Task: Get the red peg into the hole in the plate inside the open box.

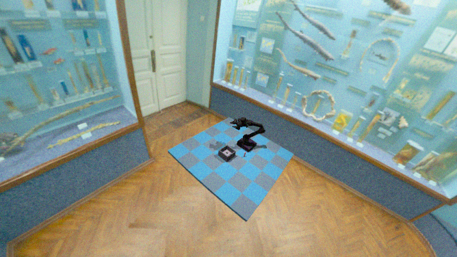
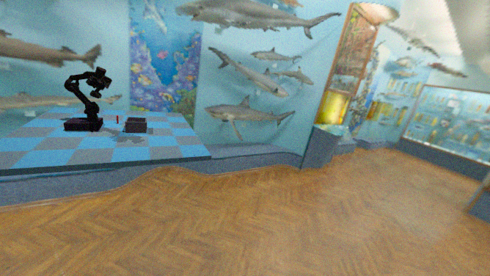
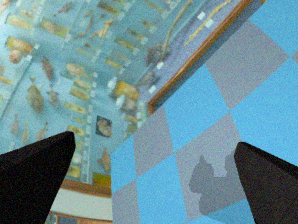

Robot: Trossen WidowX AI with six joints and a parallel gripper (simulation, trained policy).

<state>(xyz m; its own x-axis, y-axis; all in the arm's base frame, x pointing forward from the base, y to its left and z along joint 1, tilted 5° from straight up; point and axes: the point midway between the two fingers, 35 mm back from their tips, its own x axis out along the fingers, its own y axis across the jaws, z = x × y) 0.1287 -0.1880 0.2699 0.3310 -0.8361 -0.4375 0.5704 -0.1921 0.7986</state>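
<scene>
Now: the red peg 30 mm ahead of my gripper tip, 330 mm to the left of it and 300 mm below it. From my gripper tip the other things lie so: dark box: 200 mm ahead, 150 mm to the left, 310 mm below.
</scene>
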